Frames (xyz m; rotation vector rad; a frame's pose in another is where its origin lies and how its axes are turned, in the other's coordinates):
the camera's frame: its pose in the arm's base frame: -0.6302 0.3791 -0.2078 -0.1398 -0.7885 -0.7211
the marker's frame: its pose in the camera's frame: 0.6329 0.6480 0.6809 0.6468 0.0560 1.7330
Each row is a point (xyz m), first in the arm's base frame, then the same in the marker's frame.
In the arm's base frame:
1: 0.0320 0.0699 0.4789
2: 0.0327 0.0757 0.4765
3: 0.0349 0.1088 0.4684
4: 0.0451 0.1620 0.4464
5: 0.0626 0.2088 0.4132
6: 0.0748 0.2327 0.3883
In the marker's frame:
1: -0.6420 -0.4537 -0.3407
2: -0.6373 -0.4510 -0.3440
3: -0.6095 -0.4361 -0.3571
4: -0.5658 -0.4143 -0.3892
5: -0.5293 -0.3967 -0.4335
6: -0.5123 -0.3874 -0.4645

